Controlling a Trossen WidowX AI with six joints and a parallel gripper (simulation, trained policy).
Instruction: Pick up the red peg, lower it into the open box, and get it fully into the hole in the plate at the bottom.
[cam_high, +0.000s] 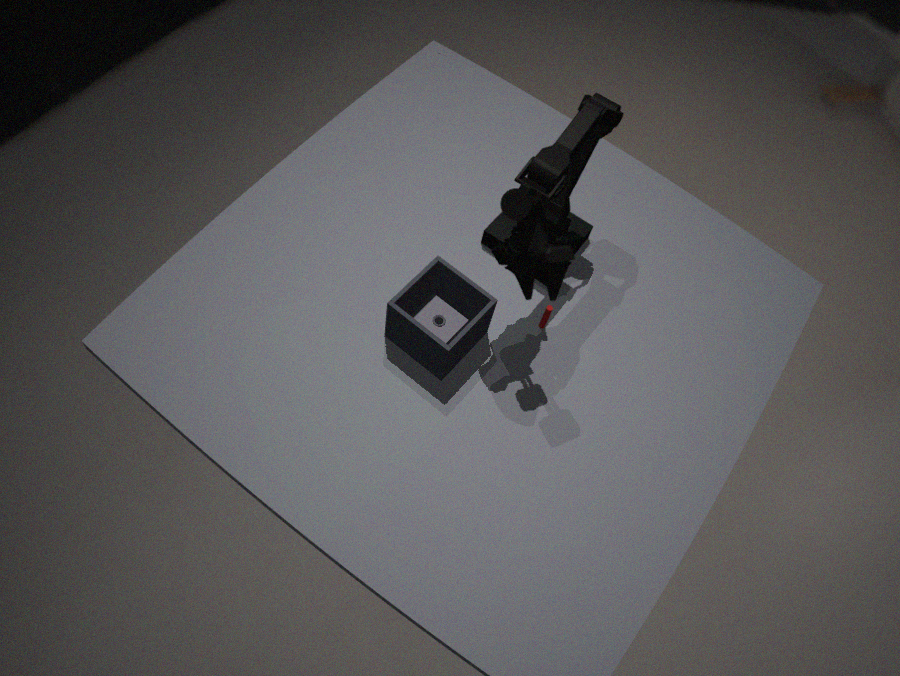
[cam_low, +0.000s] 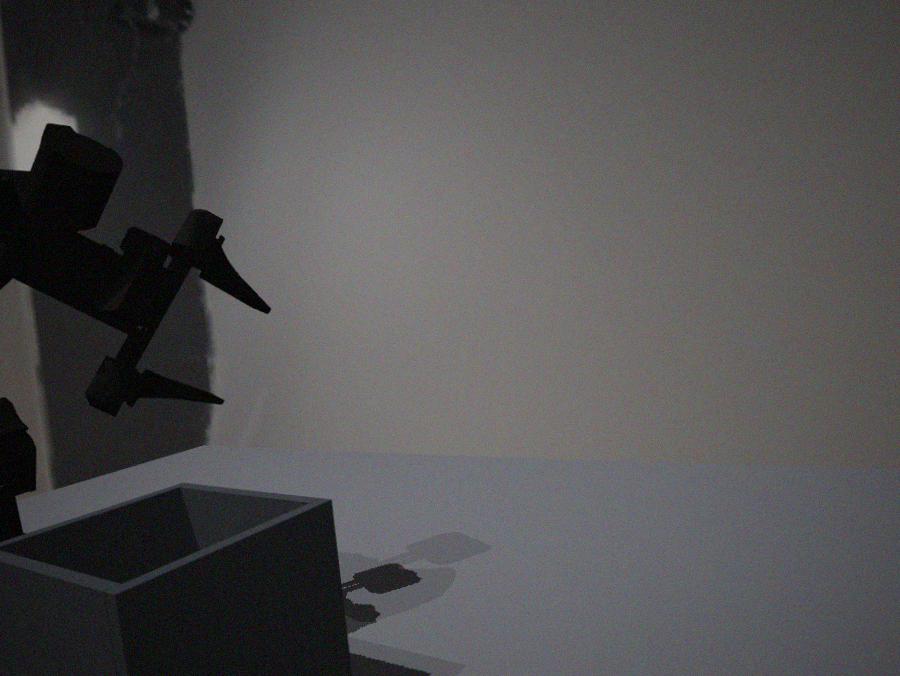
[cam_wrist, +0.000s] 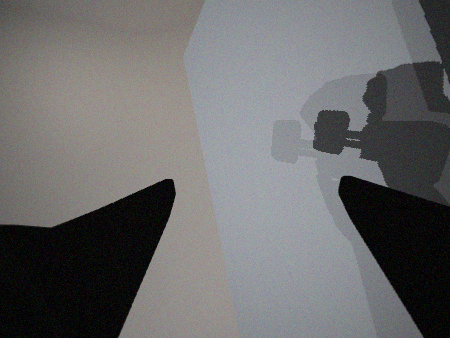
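Right now my gripper tip is 90 mm past the red peg, 10 mm to the left of it and 190 mm above it. Round my gripper tip: light plate (100 mm ahead, 150 mm to the right, 180 mm below).
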